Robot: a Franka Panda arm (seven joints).
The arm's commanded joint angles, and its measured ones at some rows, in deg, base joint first. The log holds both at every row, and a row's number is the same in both.
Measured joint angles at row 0: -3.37, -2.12, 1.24, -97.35, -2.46, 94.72, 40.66
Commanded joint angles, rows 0 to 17: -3.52, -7.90, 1.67, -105.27, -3.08, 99.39, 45.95; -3.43, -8.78, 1.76, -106.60, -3.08, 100.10, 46.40; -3.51, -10.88, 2.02, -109.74, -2.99, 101.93, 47.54; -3.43, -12.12, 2.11, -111.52, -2.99, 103.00, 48.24; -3.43, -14.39, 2.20, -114.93, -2.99, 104.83, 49.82; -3.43, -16.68, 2.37, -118.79, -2.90, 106.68, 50.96; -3.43, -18.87, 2.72, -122.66, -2.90, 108.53, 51.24; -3.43, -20.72, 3.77, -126.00, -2.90, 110.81, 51.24; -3.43, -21.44, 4.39, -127.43, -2.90, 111.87, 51.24; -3.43, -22.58, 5.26, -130.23, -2.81, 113.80, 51.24; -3.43, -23.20, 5.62, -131.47, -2.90, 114.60, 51.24; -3.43, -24.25, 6.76, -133.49, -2.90, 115.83, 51.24; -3.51, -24.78, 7.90, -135.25, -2.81, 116.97, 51.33; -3.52, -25.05, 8.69, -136.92, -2.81, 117.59, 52.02; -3.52, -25.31, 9.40, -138.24, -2.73, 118.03, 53.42; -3.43, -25.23, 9.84, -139.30, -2.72, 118.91, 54.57; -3.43, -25.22, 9.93, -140.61, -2.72, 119.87, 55.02; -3.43, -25.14, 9.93, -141.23, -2.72, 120.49, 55.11
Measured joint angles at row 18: -3.09, -23.74, 8.95, -136.78, -2.45, 116.90, 53.04
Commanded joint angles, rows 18 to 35: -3.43, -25.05, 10.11, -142.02, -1.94, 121.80, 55.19; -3.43, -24.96, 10.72, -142.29, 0.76, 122.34, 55.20; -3.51, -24.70, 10.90, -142.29, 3.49, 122.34, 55.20; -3.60, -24.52, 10.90, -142.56, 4.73, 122.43, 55.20; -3.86, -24.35, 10.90, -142.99, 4.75, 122.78, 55.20; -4.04, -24.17, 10.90, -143.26, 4.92, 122.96, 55.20; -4.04, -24.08, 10.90, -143.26, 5.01, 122.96, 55.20; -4.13, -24.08, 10.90, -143.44, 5.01, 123.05, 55.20; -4.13, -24.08, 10.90, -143.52, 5.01, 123.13, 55.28; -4.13, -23.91, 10.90, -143.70, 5.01, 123.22, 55.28; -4.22, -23.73, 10.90, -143.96, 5.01, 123.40, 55.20; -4.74, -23.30, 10.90, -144.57, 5.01, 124.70, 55.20; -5.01, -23.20, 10.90, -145.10, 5.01, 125.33, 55.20; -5.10, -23.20, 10.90, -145.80, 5.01, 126.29, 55.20; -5.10, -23.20, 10.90, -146.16, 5.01, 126.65, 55.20; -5.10, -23.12, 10.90, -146.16, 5.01, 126.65, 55.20; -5.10, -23.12, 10.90, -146.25, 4.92, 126.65, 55.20; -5.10, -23.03, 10.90, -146.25, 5.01, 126.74, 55.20
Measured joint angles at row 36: -4.47, -22.74, 10.12, -145.43, 4.25, 125.32, 54.42
